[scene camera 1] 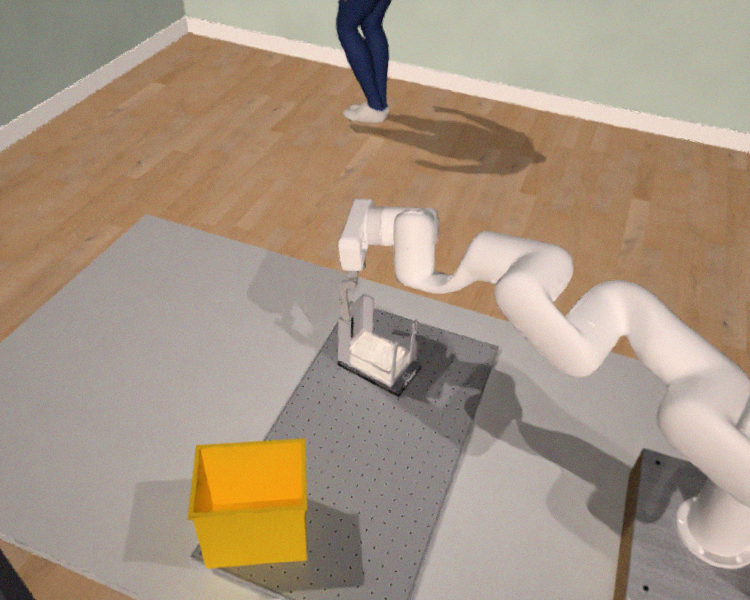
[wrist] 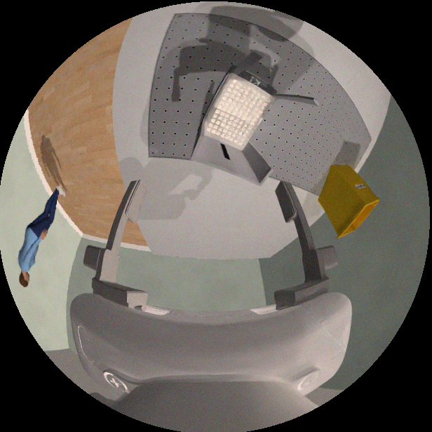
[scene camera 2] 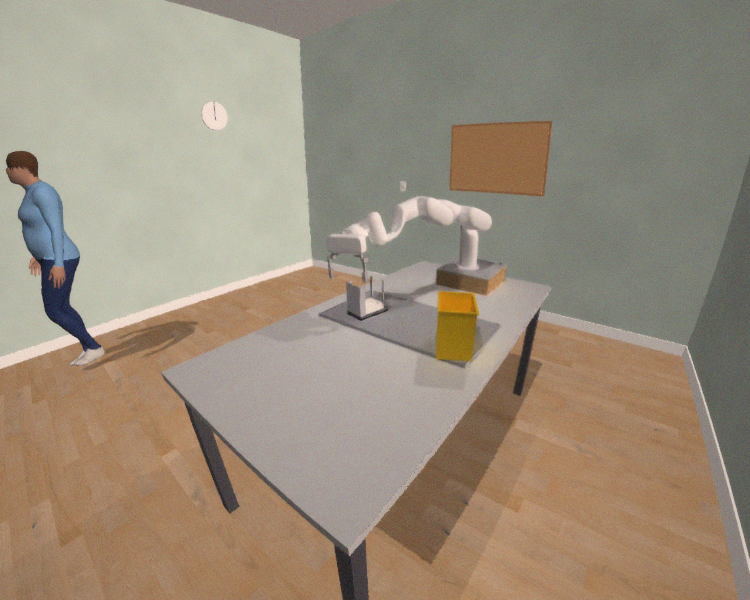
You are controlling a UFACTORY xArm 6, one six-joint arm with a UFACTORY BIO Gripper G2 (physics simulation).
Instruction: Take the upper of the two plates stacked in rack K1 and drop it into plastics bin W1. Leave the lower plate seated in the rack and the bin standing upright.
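Frame: origin at the arm's base, x right, y ahead, z up, level; metres.
Seen in the pictures: hand, its tool point: (scene camera 1: 352, 283) (scene camera 2: 347, 275); arm's base, origin of its link: (scene camera 1: 714, 532) (scene camera 2: 467, 267).
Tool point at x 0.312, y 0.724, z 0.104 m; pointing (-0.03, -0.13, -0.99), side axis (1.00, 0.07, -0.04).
Observation:
Pixels of each thing's top centre, then the offset from my tool point to it. Level surfaces: height alone.
- Rack K1, centre of its top: (scene camera 1: 382, 320) (scene camera 2: 367, 281) dz -0.040, dx -0.048, dy -0.078 m
- upper plate, centre of its top: (scene camera 1: 376, 350) (scene camera 2: 365, 303) dz -0.141, dx -0.044, dy -0.068 m
- Plastics bin W1, centre of its top: (scene camera 1: 249, 475) (scene camera 2: 457, 301) dz -0.008, dx -0.481, dy +0.036 m
- perforated board, height of its surface: dz -0.188 m
Rack K1 (scene camera 1: 344, 342) (scene camera 2: 357, 300) (wrist: 245, 162) stands on the perforated board, with tall side pieces and thin posts. The upper plate (scene camera 1: 379, 347) (wrist: 237, 112), cream-white with a grid of wells, lies flat inside it. The lower plate is mostly hidden beneath, and I cannot make out its outline clearly. Plastics bin W1 (scene camera 1: 253, 534) (scene camera 2: 456, 334) (wrist: 345, 192) is yellow, open-topped and upright. My gripper (scene camera 2: 347, 277) (wrist: 209, 194) is open and empty. Its fingers hang above and beside the rack's tall-panel side, and one fingertip is close above that panel in scene camera 2.
The perforated board (scene camera 1: 400, 450) (scene camera 2: 406, 325) (wrist: 172, 125) lies under the rack and partly under the bin. The arm's base stands on a wood-sided block (scene camera 1: 663, 563) (scene camera 2: 462, 280) at the table's far end. A person (scene camera 1: 369, 56) (scene camera 2: 46, 231) (wrist: 35, 235) stands beyond the table.

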